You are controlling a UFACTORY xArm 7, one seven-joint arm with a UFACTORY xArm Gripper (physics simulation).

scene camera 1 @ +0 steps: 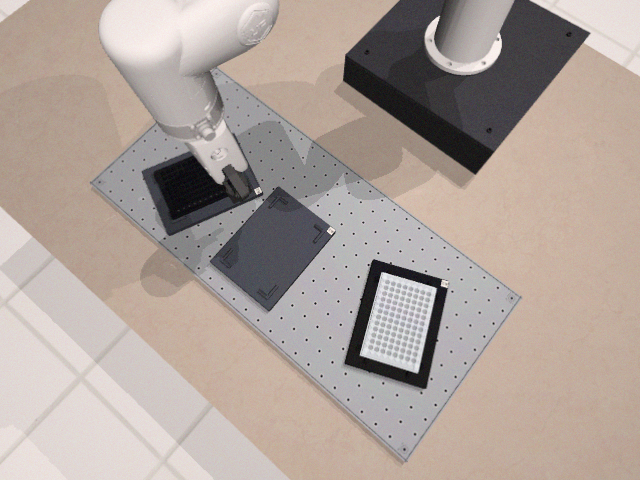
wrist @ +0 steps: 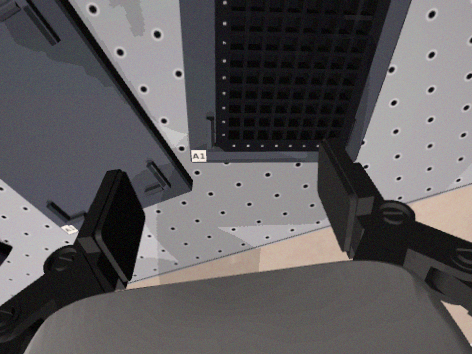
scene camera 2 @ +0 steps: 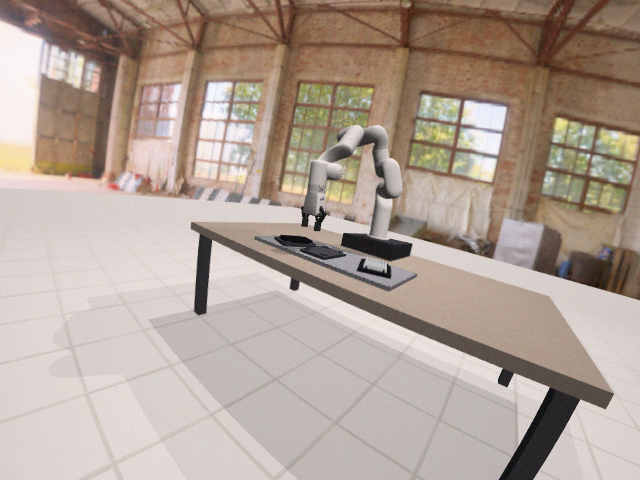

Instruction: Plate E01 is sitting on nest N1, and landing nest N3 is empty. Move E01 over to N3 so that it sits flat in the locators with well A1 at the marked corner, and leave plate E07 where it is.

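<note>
A black well plate [scene camera 1: 183,186] [scene camera 2: 294,239] [wrist: 295,75] sits in a dark nest [scene camera 1: 175,225] [wrist: 199,100] at the left of scene camera 1; an A1 tag [scene camera 1: 258,191] [wrist: 198,156] marks one nest corner. The middle nest [scene camera 1: 273,248] [scene camera 2: 323,252] [wrist: 65,110] is empty, with corner locators and its own tag [scene camera 1: 330,230] [wrist: 69,229]. A white well plate [scene camera 1: 399,320] [scene camera 2: 376,266] sits in the right nest [scene camera 1: 436,330]. Plate names are not readable. My gripper [scene camera 1: 236,187] [scene camera 2: 311,227] [wrist: 225,179] is open and empty, above the black plate's A1-side end, touching nothing.
The nests stand on a grey perforated board [scene camera 1: 310,299] on a tan table [scene camera 1: 558,217] [scene camera 2: 465,294]. The arm's black base block [scene camera 1: 413,111] [scene camera 2: 374,245] stands behind the board. The middle nest lies close beside the black plate's nest.
</note>
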